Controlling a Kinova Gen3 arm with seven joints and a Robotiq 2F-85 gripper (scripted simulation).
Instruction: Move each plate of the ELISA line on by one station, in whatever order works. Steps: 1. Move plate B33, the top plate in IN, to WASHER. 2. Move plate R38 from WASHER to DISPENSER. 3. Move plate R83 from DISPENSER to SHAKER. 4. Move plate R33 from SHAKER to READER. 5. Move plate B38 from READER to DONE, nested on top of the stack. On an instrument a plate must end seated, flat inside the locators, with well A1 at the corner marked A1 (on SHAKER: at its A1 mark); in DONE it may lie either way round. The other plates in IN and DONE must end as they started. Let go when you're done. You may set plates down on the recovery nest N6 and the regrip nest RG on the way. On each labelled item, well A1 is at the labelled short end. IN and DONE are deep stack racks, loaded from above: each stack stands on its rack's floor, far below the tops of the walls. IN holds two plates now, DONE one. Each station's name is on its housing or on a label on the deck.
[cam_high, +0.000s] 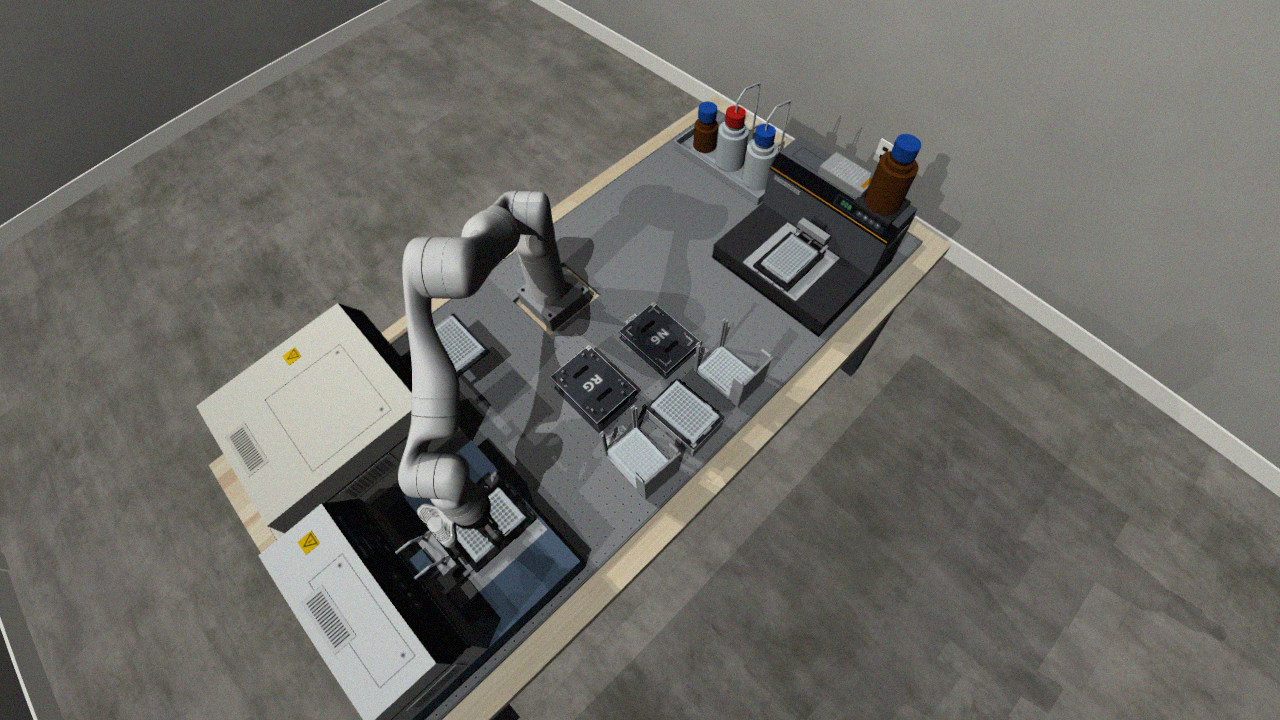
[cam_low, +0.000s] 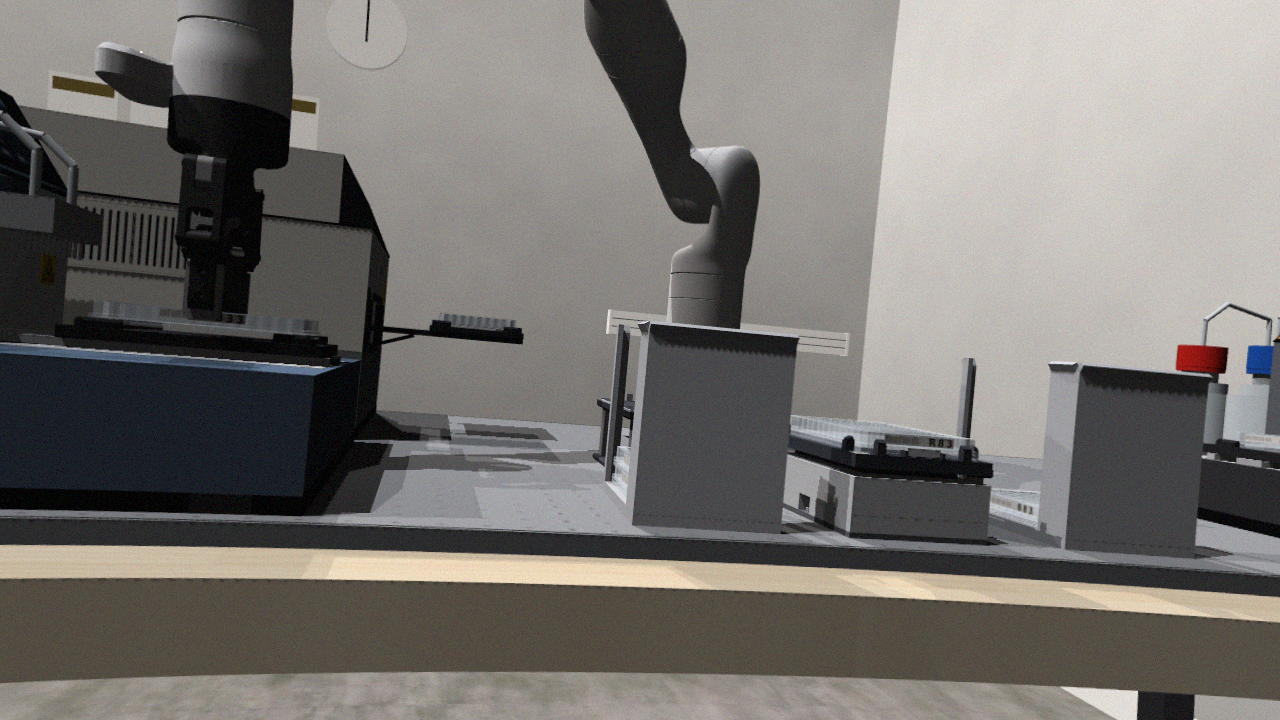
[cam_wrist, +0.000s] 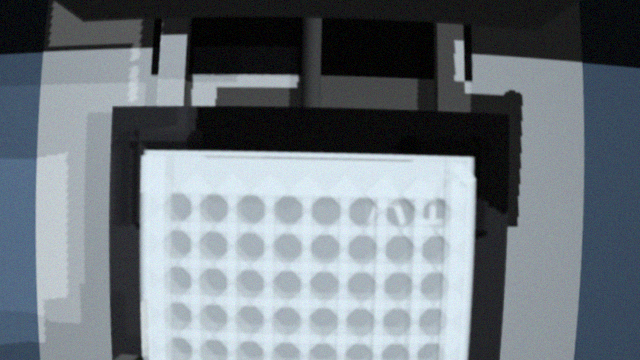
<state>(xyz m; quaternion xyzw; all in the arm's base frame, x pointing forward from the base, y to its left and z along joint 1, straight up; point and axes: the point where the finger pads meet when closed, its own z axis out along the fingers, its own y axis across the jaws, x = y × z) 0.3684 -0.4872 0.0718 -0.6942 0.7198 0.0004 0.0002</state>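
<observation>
Right now the plate B33 is 10 mm below my hand. From my hand the other things lie so: washer manifold: 100 mm to the right, 50 mm above; then RG nest: 90 mm behind, 370 mm to the left, 50 mm below; then plate B38: 110 mm ahead, 330 mm to the left, 80 mm below.
</observation>
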